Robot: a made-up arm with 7 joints.
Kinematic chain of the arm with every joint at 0, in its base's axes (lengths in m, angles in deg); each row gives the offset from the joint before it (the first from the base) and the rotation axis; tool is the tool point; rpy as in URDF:
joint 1: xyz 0 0 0.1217 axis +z
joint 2: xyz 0 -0.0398 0.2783 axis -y
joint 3: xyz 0 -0.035 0.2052 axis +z
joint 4: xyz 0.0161 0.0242 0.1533 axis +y
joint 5: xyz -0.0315 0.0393 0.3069 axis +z
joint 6: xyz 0 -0.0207 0.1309 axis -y
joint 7: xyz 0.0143 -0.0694 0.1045 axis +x
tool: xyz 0 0 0 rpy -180 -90 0
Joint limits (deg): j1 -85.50..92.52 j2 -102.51..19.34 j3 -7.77..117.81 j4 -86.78..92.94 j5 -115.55..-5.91 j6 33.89..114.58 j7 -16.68..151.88
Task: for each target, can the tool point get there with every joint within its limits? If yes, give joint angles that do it. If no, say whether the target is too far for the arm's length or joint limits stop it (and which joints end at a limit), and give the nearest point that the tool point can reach.
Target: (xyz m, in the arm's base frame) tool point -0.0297 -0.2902 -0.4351
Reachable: no: joint limits stop it (at a limit: joint 1, joint 2, joint 3, joint 4, joint 6) | nearest point -0.0127 -0.3200 -0.2485 | short by 0.190 m
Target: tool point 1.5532 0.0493 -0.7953
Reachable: no: too far | nearest point 0.7518 0.0239 -0.0695 | short by 1.082 m
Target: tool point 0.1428 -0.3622 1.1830
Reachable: yes | joints 1.91 -7.04 104.63 -19.23 -39.08 53.45 2.91
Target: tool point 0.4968 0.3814 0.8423
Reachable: yes | joints 1.68 -34.24 66.08 71.17 -35.38 40.20 63.28
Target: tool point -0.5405 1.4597 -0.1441
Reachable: no: too far | nearest point -0.2015 0.8135 0.1237 | short by 0.777 m
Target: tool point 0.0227 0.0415 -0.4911
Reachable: no: joint limits stop it (at a limit: joint 2, joint 3, joint 4, joint 5, joint 6) | nearest point 0.1397 0.2553 -0.2454 | short by 0.346 m
